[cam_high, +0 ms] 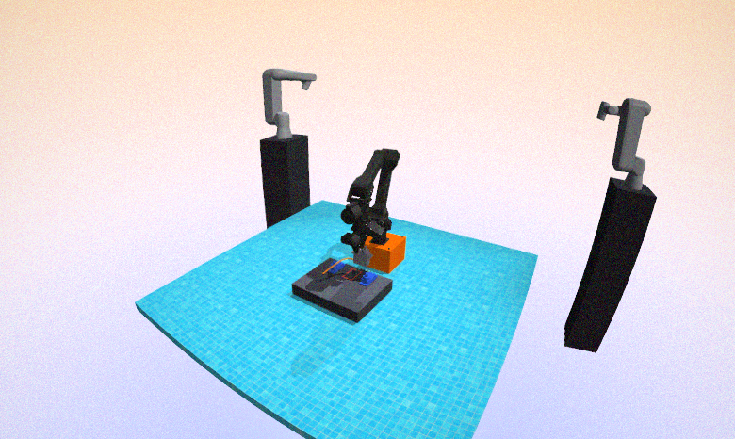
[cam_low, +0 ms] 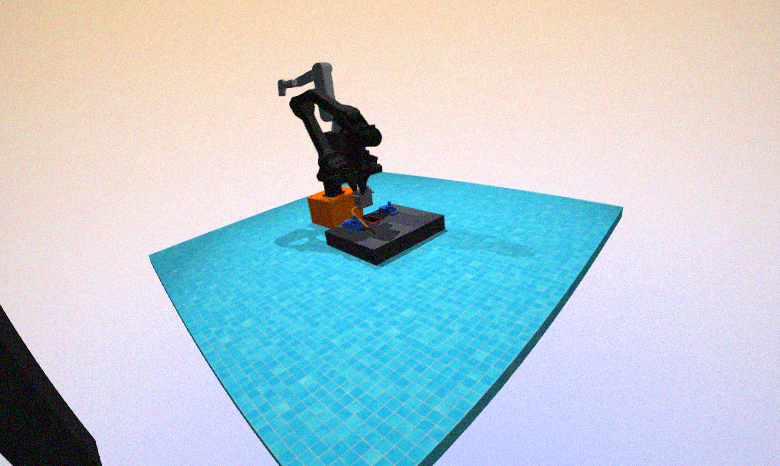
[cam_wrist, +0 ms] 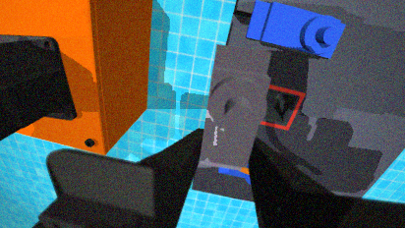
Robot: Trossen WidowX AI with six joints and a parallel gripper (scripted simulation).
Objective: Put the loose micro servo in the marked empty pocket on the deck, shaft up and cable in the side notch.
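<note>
Now: gripper tip 150 mm short of the dark grey deck, 20 mm to the left of it and 100 mm above it.
</note>
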